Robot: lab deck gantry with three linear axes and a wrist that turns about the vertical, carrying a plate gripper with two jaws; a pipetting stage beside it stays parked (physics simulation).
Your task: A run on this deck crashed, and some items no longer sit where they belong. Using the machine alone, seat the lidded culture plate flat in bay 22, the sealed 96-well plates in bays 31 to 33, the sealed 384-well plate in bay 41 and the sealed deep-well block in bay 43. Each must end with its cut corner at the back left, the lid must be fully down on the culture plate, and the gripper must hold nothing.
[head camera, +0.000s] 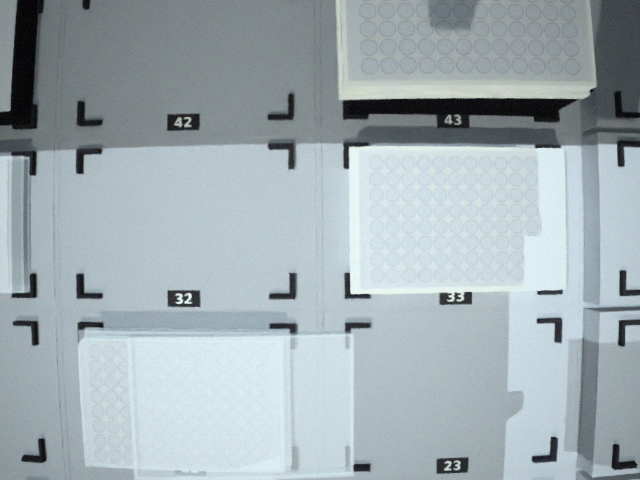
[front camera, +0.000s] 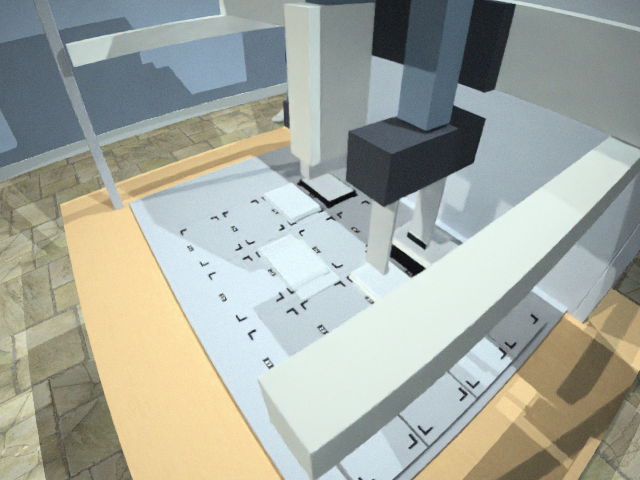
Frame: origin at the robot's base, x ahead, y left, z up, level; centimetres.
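Seen in the pictures: gripper, between the fingertips: (front camera: 398, 253); robot's base, origin of its link: (front camera: 181, 232).
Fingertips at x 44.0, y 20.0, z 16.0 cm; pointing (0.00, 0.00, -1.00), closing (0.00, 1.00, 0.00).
Offsets run from my fingertips to a thing's top centre. "spot": to the spot under its first point.
My gripper (front camera: 399, 256) is open and empty over the bay 33 and 43 area in the front view; its height is unclear. A black-sided, white-topped plate {dx -37.6, dy +16.4, dz -14.6 cm} (front camera: 328, 188) (head camera: 23, 64) sits in bay 41. A pale plate {dx -37.6, dy +5.7, dz -14.6 cm} (front camera: 292, 201) (head camera: 11, 224) lies in bay 31, and a sealed 96-well plate {dx -4.8, dy +5.7, dz -14.6 cm} (front camera: 373, 285) (head camera: 444, 217) in bay 33. Bay 43 holds a tall item {dx -5.7, dy +15.9, dz -10.3 cm} (front camera: 431, 254) (head camera: 465, 49), well-patterned above, black below; whether stacked is unclear. At bay 22, a welled plate (front camera: 292, 260) (head camera: 105, 403) sits slightly askew; a clear lid or sheet {dx -17.5, dy -5.0, dz -13.8 cm} (front camera: 326, 284) (head camera: 323, 403) reaches toward bay 23.
The pale front beam (front camera: 444, 310) hides part of the deck's right side. The parked pipetting stage (front camera: 336, 82) stands behind bay 41. Corner marks and labels show at bays 32 and 42. Raised pale blocks {spot: dx +4.7, dy +5.7, dz -14.6 cm} (head camera: 617, 217) line the right edge of the head view.
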